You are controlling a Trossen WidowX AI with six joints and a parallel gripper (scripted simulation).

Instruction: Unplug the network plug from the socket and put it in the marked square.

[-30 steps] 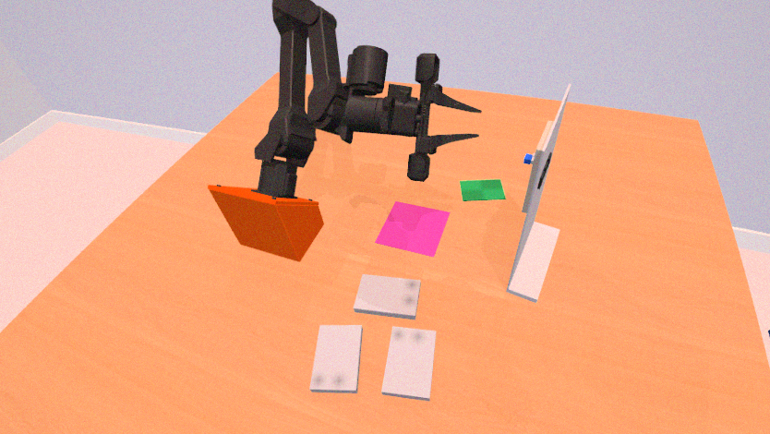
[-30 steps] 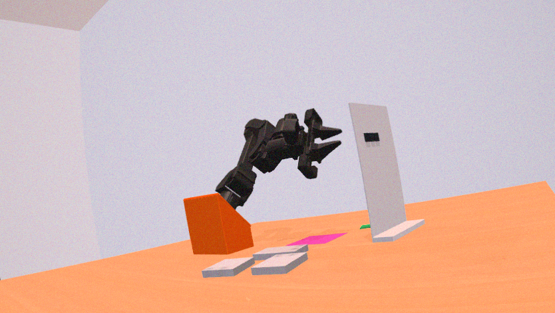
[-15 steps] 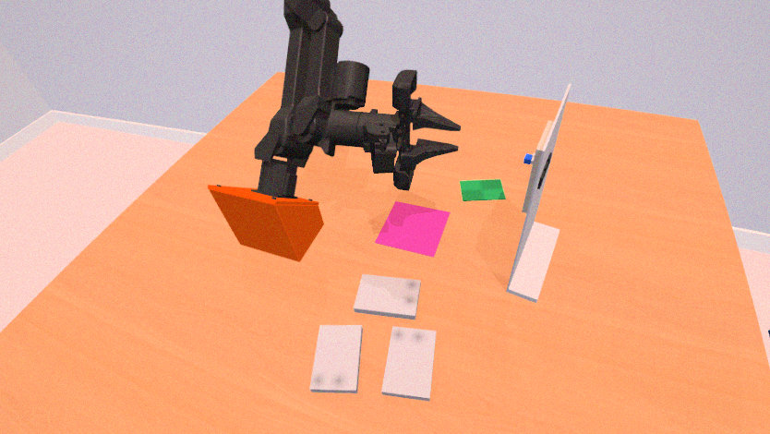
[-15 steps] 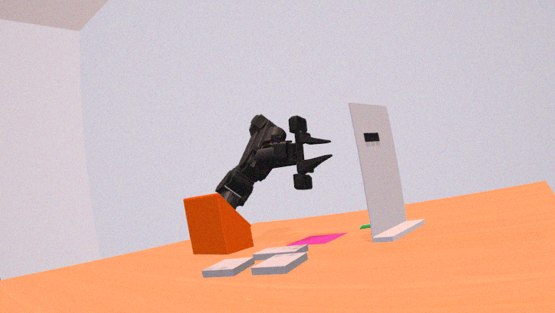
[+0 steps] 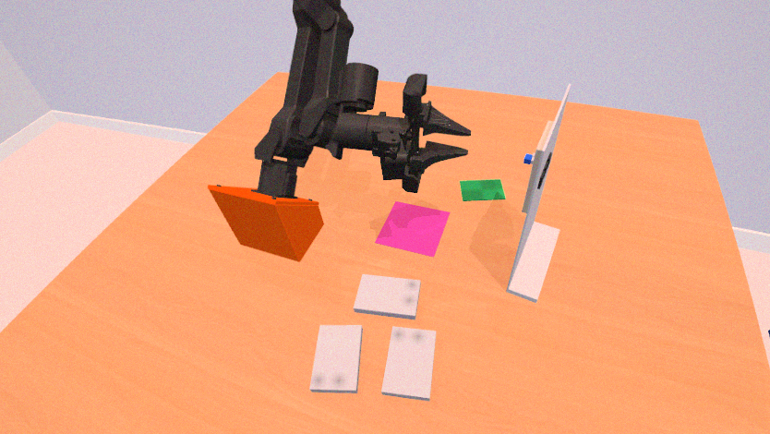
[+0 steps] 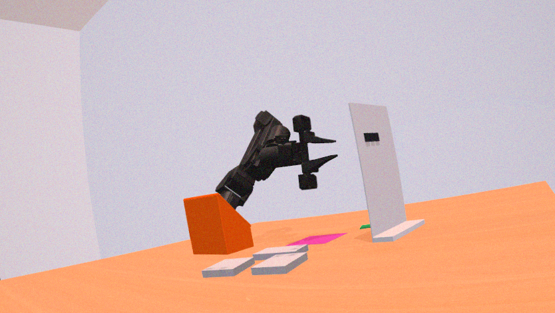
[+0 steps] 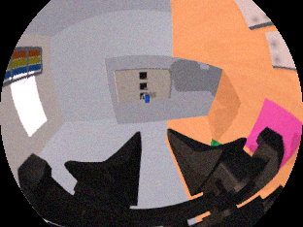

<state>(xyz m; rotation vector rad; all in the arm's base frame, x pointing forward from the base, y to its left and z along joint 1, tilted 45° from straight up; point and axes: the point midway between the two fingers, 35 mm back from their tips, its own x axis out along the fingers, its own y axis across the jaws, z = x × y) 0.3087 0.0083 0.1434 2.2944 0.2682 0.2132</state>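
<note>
Right now the network plug is 100 mm ahead of my gripper tip and 10 mm to the right of it. Round my gripper tip: magenta square: 220 mm below, 100 mm behind, 10 mm to the right; upright white panel: 120 mm ahead, 80 mm below, 20 mm to the right.
</note>
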